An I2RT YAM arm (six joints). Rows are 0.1 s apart.
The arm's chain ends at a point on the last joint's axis. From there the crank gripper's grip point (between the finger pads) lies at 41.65 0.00 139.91 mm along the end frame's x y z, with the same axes.
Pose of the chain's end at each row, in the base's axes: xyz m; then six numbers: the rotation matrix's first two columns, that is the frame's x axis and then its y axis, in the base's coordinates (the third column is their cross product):
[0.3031 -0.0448 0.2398 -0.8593 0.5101 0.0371 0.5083 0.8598 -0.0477]
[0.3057 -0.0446 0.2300 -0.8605 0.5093 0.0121 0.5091 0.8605 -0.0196]
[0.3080 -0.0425 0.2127 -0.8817 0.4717 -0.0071 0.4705 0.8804 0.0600]
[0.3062 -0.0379 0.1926 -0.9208 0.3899 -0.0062 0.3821 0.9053 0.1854]
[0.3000 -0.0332 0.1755 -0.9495 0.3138 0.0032 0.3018 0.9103 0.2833]
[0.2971 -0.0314 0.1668 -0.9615 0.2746 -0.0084 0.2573 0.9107 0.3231]
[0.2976 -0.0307 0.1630 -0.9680 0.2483 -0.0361 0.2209 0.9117 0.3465]
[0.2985 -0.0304 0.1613 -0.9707 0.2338 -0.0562 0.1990 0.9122 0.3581]
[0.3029 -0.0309 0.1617 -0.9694 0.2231 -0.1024 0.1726 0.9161 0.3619]
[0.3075 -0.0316 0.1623 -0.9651 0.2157 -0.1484 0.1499 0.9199 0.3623]
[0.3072 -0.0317 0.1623 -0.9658 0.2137 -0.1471 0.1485 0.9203 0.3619]
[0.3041 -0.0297 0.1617 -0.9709 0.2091 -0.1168 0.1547 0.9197 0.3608]
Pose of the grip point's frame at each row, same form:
[0.2594 -0.0267 0.1017 -0.8593 0.5101 0.0371 0.5083 0.8598 -0.0477]
[0.2670 -0.0249 0.0906 -0.8605 0.5093 0.0121 0.5091 0.8605 -0.0196]
[0.2761 -0.0159 0.0727 -0.8817 0.4717 -0.0071 0.4705 0.8804 0.0600]
[0.2787 0.0019 0.0549 -0.9208 0.3899 -0.0062 0.3821 0.9053 0.1854]
[0.2725 0.0176 0.0415 -0.9495 0.3138 0.0032 0.3018 0.9103 0.2833]
[0.2705 0.0232 0.0341 -0.9615 0.2746 -0.0084 0.2573 0.9107 0.3231]
[0.2739 0.0255 0.0303 -0.9680 0.2483 -0.0361 0.2209 0.9117 0.3465]
[0.2770 0.0264 0.0286 -0.9707 0.2338 -0.0562 0.1990 0.9122 0.3581]
[0.2869 0.0250 0.0278 -0.9694 0.2231 -0.1024 0.1726 0.9161 0.3619]
[0.2973 0.0232 0.0274 -0.9651 0.2157 -0.1484 0.1499 0.9199 0.3623]
[0.2967 0.0230 0.0274 -0.9658 0.2137 -0.1471 0.1485 0.9203 0.3619]
[0.2892 0.0255 0.0274 -0.9709 0.2091 -0.1168 0.1547 0.9197 0.3608]

